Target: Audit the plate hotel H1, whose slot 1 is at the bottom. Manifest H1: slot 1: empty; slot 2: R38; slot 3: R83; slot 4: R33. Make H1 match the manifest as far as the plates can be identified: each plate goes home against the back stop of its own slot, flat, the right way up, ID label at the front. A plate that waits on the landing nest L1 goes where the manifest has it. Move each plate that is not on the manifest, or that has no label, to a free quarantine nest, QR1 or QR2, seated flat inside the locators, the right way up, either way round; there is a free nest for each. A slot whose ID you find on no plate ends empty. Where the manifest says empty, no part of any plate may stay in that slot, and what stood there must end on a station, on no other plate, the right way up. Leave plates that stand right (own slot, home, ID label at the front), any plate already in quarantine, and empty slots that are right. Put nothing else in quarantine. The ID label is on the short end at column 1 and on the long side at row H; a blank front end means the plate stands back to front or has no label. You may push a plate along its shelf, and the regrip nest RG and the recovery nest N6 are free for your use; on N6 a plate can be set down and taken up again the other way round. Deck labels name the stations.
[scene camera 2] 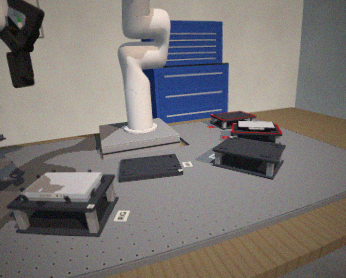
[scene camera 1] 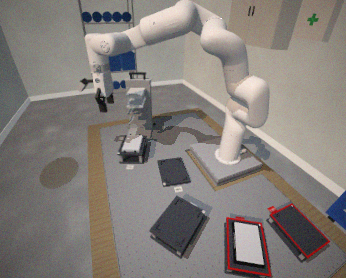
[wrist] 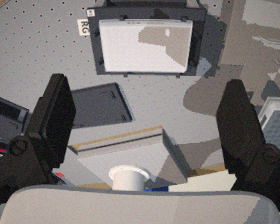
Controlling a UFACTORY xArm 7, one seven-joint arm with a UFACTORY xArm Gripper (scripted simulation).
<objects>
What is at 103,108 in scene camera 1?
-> My gripper.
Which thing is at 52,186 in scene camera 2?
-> A white well plate.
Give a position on a white well plate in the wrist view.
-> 134,45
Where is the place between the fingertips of my gripper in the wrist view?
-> At 146,93
</objects>
